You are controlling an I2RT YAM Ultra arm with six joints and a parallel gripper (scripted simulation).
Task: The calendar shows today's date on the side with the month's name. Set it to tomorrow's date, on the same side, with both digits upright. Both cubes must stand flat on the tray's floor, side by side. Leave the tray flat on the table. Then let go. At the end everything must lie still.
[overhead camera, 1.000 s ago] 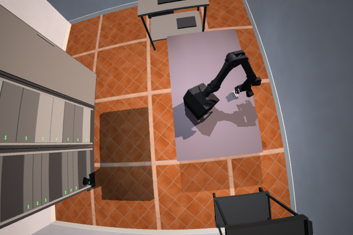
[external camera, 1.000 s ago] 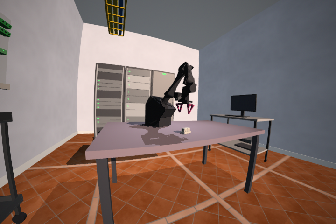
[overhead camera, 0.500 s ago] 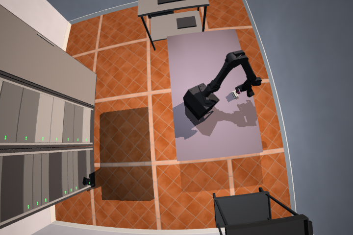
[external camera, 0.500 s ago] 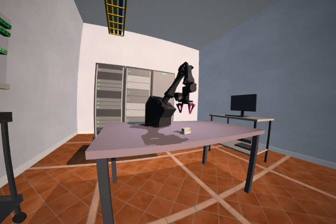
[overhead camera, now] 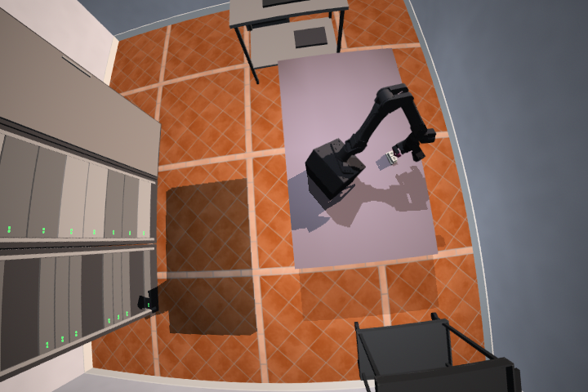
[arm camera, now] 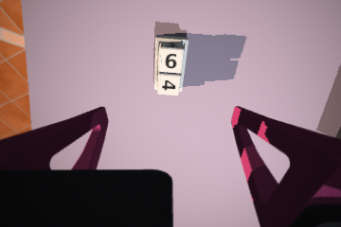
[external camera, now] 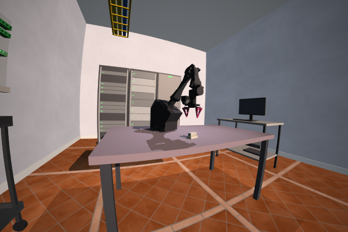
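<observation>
Right now the cream digit cube is 140 mm below my hand. Also, from my hand: cream tray: 10 mm behind, 20 mm to the left, 160 mm below.
</observation>
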